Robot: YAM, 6 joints.
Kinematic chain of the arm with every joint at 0, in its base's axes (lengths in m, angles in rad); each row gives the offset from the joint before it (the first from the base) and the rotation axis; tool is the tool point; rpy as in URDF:
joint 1: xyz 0 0 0.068 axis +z
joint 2: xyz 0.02 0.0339 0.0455 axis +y
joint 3: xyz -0.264 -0.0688 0 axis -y
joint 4: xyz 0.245 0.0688 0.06 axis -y
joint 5: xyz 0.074 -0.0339 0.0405 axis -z
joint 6: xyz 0.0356 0 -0.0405 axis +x
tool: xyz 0 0 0 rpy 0 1.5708 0
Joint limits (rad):
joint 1: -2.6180..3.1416
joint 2: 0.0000..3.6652
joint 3: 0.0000..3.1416
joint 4: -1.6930..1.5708
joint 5: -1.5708..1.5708
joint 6: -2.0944..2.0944
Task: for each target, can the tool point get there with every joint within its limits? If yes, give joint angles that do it. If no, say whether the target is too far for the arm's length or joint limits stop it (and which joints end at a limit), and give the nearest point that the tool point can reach.
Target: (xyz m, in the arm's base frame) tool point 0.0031 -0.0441 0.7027
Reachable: yes | joints -0.9545 1.3719 2.3084 0.9037 0.7028 -1.0347
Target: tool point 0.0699 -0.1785 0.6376
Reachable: yes | joints -1.3659 1.5181 2.0239 1.0914 -1.1258 -0.9056
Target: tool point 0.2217 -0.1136 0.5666
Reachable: yes | joints -0.4404 1.2948 1.6237 0.2916 0.2328 -1.0718
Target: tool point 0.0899 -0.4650 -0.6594
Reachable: no: too far | nearest point 0.0699 -0.3618 -0.3599 | short by 0.317 m
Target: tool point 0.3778 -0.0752 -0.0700
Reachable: yes | joints -0.2550 2.7454 1.6353 -0.8833 -0.6860 -1.1969
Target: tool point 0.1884 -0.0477 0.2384
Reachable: yes | joints -0.4031 1.0529 0.7048 -0.6313 -1.0029 -1.7110
